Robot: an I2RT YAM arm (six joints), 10 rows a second.
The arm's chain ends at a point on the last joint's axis. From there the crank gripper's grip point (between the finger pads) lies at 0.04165 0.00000 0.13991 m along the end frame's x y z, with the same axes.
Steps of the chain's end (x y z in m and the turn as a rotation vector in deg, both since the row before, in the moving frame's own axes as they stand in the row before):
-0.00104 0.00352 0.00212 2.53 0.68 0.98
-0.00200 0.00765 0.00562 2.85 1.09 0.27
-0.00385 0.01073 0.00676 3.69 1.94 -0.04
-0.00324 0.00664 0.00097 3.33 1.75 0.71
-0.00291 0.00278 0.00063 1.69 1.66 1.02
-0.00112 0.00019 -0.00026 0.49 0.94 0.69
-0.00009 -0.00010 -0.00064 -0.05 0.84 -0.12
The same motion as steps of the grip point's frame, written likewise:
0.00066 -0.00192 0.00150 2.53 0.68 0.98
0.00067 0.00092 0.00463 2.85 1.09 0.27
0.00086 0.00174 0.00498 3.69 1.94 -0.04
0.00106 -0.00091 -0.00059 3.33 1.75 0.71
0.00115 -0.00055 -0.00068 1.69 1.66 1.02
0.00117 -0.00049 -0.00097 0.49 0.94 0.69
0.00196 -0.00007 -0.00127 -0.05 0.84 -0.12

